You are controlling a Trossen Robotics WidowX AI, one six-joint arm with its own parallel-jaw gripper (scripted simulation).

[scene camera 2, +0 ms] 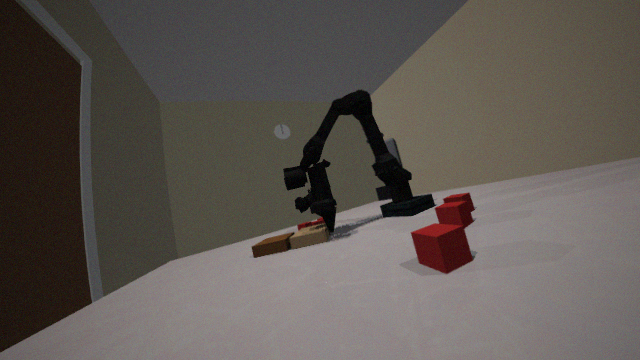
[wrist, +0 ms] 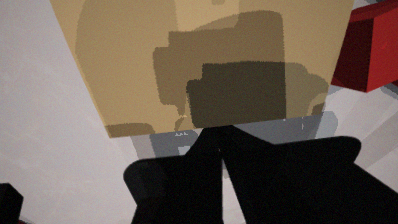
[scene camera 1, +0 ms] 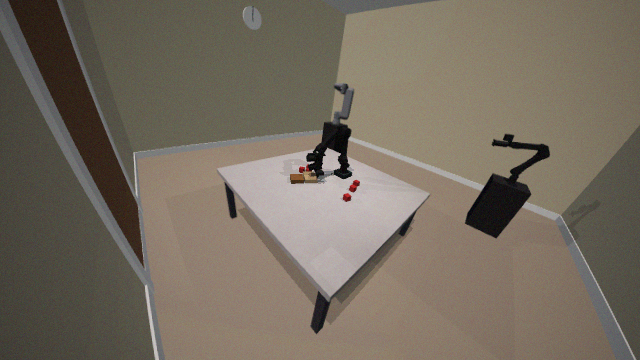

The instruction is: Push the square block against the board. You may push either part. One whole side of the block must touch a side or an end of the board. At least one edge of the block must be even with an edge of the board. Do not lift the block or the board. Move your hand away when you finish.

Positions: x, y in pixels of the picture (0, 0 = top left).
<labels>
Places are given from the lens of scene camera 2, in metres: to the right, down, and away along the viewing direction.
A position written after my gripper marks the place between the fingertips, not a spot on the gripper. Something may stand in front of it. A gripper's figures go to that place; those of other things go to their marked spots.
my gripper (scene camera 2: 332, 232): 0.04, 0.16, 0.51
red cube (scene camera 2: 442, 247): 0.13, 0.07, 0.17
</labels>
